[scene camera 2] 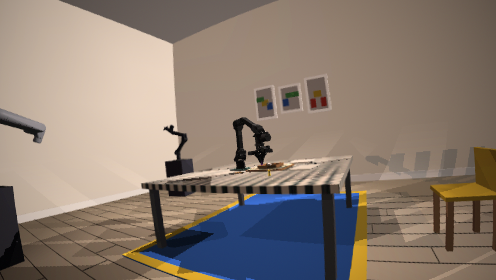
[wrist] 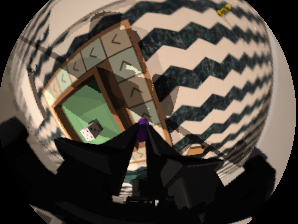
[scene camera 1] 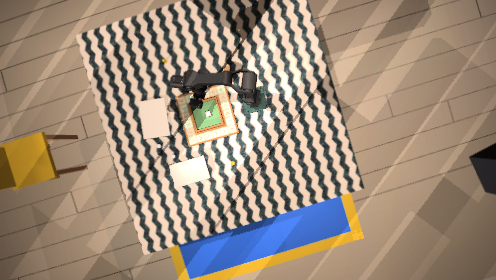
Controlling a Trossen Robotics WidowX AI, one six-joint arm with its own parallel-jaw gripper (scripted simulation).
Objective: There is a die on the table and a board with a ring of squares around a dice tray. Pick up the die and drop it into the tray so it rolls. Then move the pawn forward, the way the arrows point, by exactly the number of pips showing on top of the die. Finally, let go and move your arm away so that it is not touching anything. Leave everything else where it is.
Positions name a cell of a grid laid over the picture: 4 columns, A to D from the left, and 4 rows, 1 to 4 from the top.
Note:
My gripper (wrist: B3) holds a purple pawn.

